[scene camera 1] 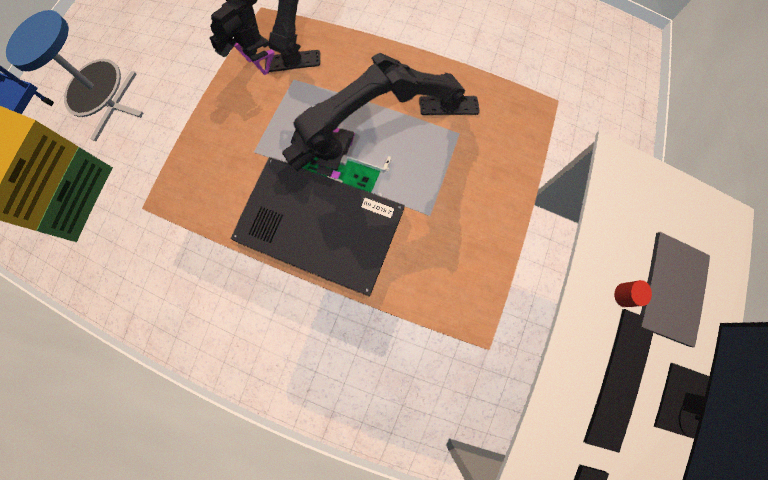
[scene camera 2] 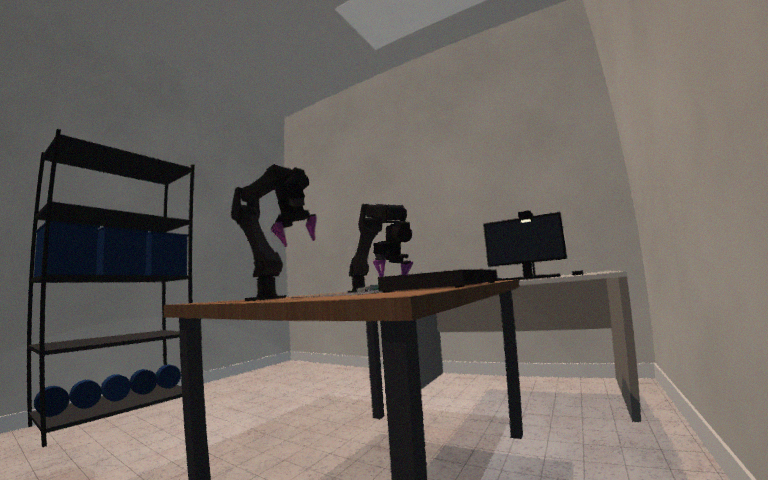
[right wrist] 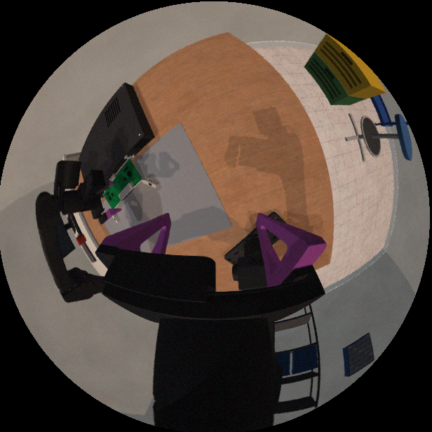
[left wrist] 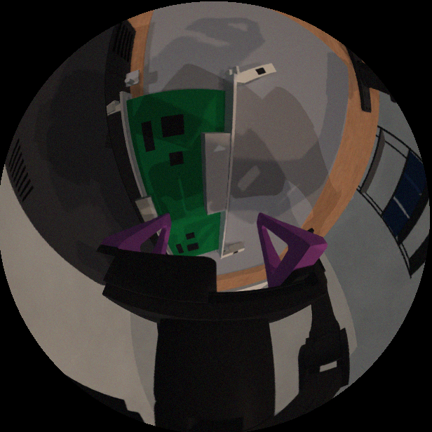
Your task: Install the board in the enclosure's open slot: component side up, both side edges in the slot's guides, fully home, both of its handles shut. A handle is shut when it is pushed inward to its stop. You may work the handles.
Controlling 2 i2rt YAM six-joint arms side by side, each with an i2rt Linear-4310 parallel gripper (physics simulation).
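Places are measured from the left arm's base along level axes (x ahead, y left, z up), in centimetres.
Pixels of known places: left gripper, fingertip midpoint: (scene camera 1: 343, 159); right gripper, fingertip midpoint: (scene camera 1: 258, 67) (scene camera 2: 300, 243); left arm's base, origin of the base link: (scene camera 1: 449, 106); right arm's base, origin of the base link: (scene camera 1: 292, 61) (scene camera 2: 266, 299).
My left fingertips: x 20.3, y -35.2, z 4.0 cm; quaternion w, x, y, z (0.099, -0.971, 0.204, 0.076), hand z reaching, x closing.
Observation:
Ahead of a thing's pixels: the offset from my left fingertips to its top centre. "spot": to the spot under its first point. Level surfaces: height alone.
The green board @(spot: dx +4.3, dy +7.9, dz -2.3 cm) (scene camera 1: 370, 174) (left wrist: 192, 170) (right wrist: 120, 184) lies chip side up at the open side of the black enclosure @(dx +18.4, dy -8.1, dz +1.0 cm) (scene camera 1: 317, 226) (scene camera 2: 436, 278) (left wrist: 70, 125) (right wrist: 117, 135). Most of it shows outside; whether its side edges are in the guides I cannot tell. Its pale front strip (left wrist: 232, 115) faces away from the enclosure. The upper handle (left wrist: 257, 73) and the lower handle (left wrist: 235, 249) in the left wrist view both stick outward. My left gripper (scene camera 2: 392, 275) (left wrist: 213, 217) (right wrist: 116, 196) is open, low over the board's lower end. My right gripper (scene camera 2: 299, 242) (right wrist: 213, 217) is open and empty, high above the table.
A grey mat @(dz -3.8 cm) (scene camera 1: 419, 147) (right wrist: 175, 200) lies on the wooden table @(dz -4.0 cm) (scene camera 1: 487, 226) (right wrist: 225, 90) beside the enclosure. The left arm reaches over the mat and hides part of the board in scene camera 1. A white desk (scene camera 1: 623, 198) stands to the right there, with a red cup (scene camera 1: 633, 293).

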